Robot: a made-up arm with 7 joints. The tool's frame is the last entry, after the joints.
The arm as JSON. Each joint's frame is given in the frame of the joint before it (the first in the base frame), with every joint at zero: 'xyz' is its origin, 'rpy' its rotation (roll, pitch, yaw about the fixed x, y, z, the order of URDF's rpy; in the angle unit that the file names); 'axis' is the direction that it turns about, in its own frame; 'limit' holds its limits. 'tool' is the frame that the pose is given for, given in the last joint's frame.
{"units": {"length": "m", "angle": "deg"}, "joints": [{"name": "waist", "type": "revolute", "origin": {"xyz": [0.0, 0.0, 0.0], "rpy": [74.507, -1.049, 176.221]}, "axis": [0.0, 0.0, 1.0], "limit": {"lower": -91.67, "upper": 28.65}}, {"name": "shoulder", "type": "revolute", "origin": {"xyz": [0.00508, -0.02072, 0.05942], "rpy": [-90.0, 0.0, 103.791]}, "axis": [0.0, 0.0, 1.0], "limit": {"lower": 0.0, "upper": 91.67}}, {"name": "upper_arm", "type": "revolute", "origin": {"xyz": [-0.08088, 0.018, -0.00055], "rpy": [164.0, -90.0, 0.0]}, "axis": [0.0, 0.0, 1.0], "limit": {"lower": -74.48, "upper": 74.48}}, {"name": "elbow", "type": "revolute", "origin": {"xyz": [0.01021, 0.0, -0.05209], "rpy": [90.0, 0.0, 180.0]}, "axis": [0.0, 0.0, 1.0], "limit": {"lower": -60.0, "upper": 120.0}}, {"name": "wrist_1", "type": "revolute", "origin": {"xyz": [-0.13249, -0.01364, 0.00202], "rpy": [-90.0, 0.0, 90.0]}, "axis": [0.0, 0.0, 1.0], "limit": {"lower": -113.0, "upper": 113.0}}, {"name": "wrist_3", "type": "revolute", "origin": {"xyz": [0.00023, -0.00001, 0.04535], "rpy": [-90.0, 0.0, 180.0]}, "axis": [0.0, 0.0, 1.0], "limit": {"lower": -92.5, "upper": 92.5}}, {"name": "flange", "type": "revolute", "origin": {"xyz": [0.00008, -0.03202, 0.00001], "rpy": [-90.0, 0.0, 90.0]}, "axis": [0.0, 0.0, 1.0], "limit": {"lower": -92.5, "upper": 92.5}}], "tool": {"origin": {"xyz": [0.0, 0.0, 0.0], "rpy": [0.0, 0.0, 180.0]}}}
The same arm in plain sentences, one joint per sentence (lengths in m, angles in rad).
The arm has seven revolute joints in a row. What follows holds with every joint at zero, and every direction is one of the base frame's. The first joint is mounted at the same point as the base frame's origin and turns about the direction (0.068403, 0.961235, 0.26711), from -1.5999 to 0.5 rad. The second joint is mounted 0.001 m along -x and 0.063 m along +y and 0.004 m along -z from the first joint and turns about the direction (0.968889, -0.0002, -0.247497), from 0 to 1.5999 rad. The third joint is mounted 0.021 m along -x and 0.005 m along +y and 0.08 m along -z from the second joint and turns about the direction (0.247497, -0.0001, 0.968889), from -1.2999 to 1.2999 rad. The fourth joint is mounted 0.003 m along -x and 0.053 m along -z from the third joint and turns about the direction (0.0002, 1, 0), from -1.0472 to 2.0944 rad. The fifth joint is mounted 0.125 m along +x and 0.002 m along +y and 0.046 m along -z from the fourth joint and turns about the direction (0.968889, -0.0002, -0.247497), from -1.9722 to 1.9722 rad. The sixth joint is mounted 0.044 m along +x and 0.011 m along -z from the fifth joint and turns about the direction (0.0002, 1, 0), from -1.6144 to 1.6144 rad. The seventh joint is mounted 0.031 m along +x and 0.008 m along -z from the sixth joint and turns about the direction (0.247497, -0.0001, 0.968889), from -1.6144 to 1.6144 rad. The tool frame, which is the frame that the pose is given for, is mounted at the same point as the seventh joint; its axes are the base frame's turned by roll 0, pitch 0.2501 and yaw -0.0002 rad (as in URDF: about the fixed x, then y, then z).
